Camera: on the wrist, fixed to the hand. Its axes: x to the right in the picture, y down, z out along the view.
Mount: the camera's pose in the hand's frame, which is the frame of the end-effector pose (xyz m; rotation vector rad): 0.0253 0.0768 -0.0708 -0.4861 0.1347 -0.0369
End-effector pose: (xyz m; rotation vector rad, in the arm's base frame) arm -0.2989 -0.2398 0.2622 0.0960 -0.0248 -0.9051
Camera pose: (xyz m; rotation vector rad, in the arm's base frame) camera -0.2187 -0.2074 0.1984 -0.2961 0.3221 -0.9177
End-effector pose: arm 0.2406 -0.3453 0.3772 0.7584 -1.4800 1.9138
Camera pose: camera 0.1609 -0.2890 0.3322 0.4204 -1.7330 1.4546
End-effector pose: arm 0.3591 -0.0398 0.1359 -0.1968 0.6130 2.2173
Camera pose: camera 0.2807 -0.1001 0.0938 -0.6039 0.1266 2.2964
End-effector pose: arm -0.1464 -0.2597 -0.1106 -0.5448 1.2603 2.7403
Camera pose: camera -0.1662 -0.3652 -0.1065 0.7716 -0.5667 -2.9570
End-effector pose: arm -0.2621 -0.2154 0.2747 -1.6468 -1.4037 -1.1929
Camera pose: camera -0.2026 -0.2858 0.3299 -1.8174 -1.1194 -1.7334
